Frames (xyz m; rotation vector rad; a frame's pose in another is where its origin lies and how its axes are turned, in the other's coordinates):
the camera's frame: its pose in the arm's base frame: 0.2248 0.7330 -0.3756 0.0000 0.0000 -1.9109
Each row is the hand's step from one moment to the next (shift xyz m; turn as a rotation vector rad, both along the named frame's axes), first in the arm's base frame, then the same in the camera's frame.
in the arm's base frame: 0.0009 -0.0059 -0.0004 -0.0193 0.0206 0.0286
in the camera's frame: 0.0053 0.0028 -0.0004 -0.0130 -0.0251 0.0286
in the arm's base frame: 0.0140 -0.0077 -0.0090 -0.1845 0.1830 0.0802
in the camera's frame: 0.0026 0.0158 -0.0090 -0.1110 -0.2350 0.0802
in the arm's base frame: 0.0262 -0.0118 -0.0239 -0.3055 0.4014 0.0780
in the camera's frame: 0.0024 0.0286 -0.0239 -0.2765 -0.4219 0.0780
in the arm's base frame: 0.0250 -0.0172 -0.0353 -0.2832 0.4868 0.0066
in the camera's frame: 0.0079 0.0293 -0.0353 -0.3644 -0.4294 0.0066
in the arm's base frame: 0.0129 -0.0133 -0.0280 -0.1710 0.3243 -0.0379
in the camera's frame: 0.0082 0.0166 -0.0280 -0.2487 -0.2694 -0.0379
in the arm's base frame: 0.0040 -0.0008 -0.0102 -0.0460 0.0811 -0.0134
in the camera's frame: -0.0006 0.0040 -0.0102 -0.0611 -0.0704 -0.0134
